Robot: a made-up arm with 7 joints.
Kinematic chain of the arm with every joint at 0, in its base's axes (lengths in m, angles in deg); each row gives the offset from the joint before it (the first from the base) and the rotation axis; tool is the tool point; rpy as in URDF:
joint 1: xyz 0 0 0.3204 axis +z
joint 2: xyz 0 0 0 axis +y
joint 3: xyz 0 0 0.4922 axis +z
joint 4: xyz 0.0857 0 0 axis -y
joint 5: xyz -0.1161 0 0.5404 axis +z
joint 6: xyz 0 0 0 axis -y
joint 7: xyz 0.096 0 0 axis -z
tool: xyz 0 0 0 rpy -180 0 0
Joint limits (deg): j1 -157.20..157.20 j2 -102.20..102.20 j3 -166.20..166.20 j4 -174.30..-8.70 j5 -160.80..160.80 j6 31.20..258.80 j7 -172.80..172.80
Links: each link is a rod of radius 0.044 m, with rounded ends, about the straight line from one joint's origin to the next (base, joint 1, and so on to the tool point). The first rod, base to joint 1, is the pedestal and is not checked.
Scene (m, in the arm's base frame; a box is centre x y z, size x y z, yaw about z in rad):
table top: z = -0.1
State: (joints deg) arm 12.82 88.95 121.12 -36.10 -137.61 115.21 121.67
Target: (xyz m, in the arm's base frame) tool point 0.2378 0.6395 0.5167
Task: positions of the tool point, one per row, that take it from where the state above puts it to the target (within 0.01 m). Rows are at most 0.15 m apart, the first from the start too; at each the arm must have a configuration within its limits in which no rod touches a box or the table.
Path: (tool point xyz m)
1: 0.8555 0.6157 0.5840
2: 0.7442 0.6723 0.5907
3: 0.6205 0.7055 0.5843
4: 0.4905 0.7120 0.5679
5: 0.3609 0.6899 0.5442
6: 0.2379 0.6395 0.5167

